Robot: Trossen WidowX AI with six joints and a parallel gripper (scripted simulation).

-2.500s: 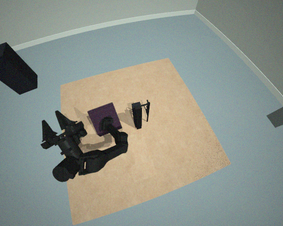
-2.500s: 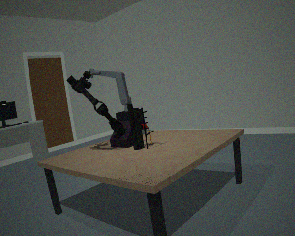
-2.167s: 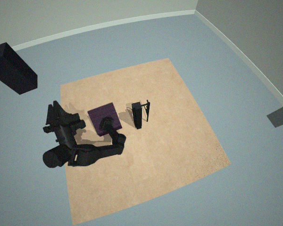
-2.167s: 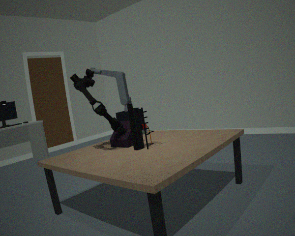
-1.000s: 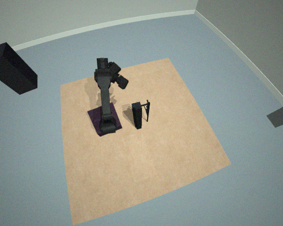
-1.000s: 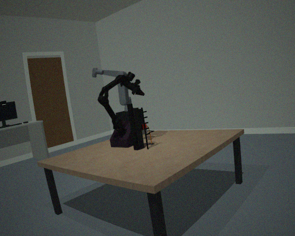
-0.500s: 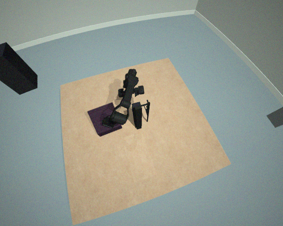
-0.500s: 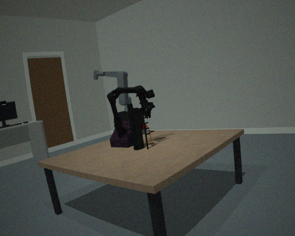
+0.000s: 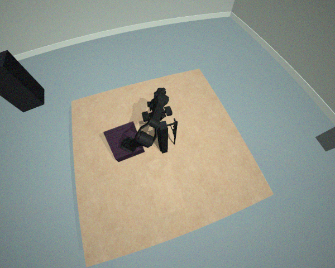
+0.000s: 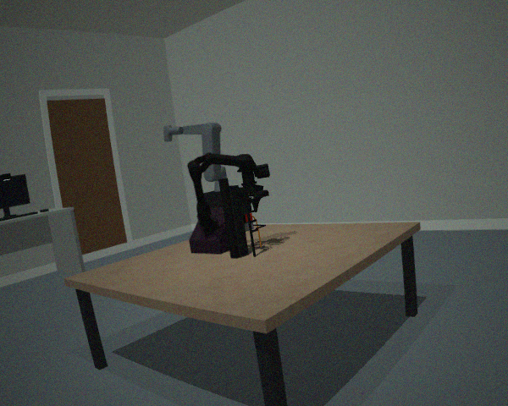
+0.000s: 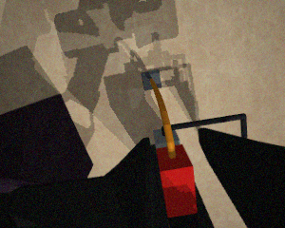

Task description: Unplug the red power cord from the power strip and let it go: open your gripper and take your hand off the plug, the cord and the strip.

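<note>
Now: the red plug 7 cm to the right of my gripper tip, 1 cm below it and 1 cm behind it.
</note>
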